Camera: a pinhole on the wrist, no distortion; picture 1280 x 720 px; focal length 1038.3 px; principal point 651.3 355.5 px. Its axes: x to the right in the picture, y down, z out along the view. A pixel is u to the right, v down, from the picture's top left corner.
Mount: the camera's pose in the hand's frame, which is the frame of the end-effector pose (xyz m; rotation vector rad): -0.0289 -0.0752 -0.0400 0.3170 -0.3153 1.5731
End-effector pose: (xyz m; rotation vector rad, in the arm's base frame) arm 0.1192 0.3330 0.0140 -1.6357 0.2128 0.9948
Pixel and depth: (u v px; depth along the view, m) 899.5 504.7 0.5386
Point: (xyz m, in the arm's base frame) -0.0903 0.7927 0.2152
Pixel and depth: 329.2 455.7 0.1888
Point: 0.1615 0.4812 0.1924
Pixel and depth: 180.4 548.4 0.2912
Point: 0.1751 0.5623 0.2945
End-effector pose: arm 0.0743 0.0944 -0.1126 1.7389 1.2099 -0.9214
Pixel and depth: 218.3 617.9 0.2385
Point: -0.2149 -0.0078 -0.1480
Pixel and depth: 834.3 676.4 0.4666
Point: -0.1987 -0.3101 -0.1693
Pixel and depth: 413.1 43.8 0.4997
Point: -0.2896 -0.1197 -0.4555
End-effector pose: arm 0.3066 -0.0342 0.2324 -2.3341 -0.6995 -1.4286
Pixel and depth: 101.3 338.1 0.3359
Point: 0.2414 0.3693 0.1322
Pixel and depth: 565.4 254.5 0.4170
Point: 0.4065 0.3587 0.1003
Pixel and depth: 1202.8 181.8 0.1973
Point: 0.4118 0.1039 0.1531
